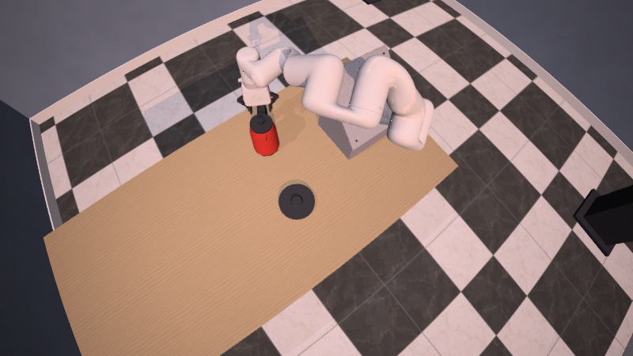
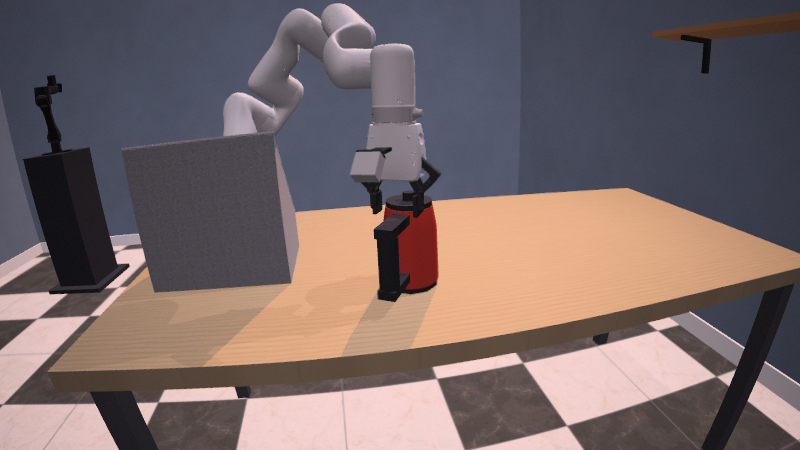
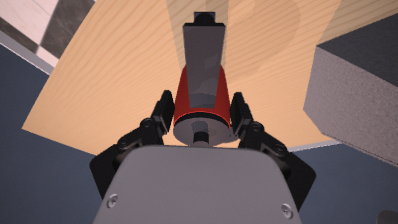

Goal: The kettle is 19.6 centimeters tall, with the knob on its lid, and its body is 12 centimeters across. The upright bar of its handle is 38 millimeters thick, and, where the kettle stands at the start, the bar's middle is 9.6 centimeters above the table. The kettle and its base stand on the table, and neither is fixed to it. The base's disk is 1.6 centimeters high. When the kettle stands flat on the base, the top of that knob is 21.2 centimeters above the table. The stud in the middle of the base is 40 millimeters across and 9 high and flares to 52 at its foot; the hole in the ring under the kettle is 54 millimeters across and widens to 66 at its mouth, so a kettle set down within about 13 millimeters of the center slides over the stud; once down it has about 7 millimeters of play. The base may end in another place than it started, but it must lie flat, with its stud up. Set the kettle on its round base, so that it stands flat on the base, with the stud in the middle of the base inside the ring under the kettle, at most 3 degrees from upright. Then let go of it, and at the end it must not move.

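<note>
Right now the kettle is 90 mm below my hand, 30 mm to the left of it and 10 mm ahead of it. From my hand the other things lie so: round black base: 360 mm to the left, 170 mm below, 60 mm ahead.
</note>
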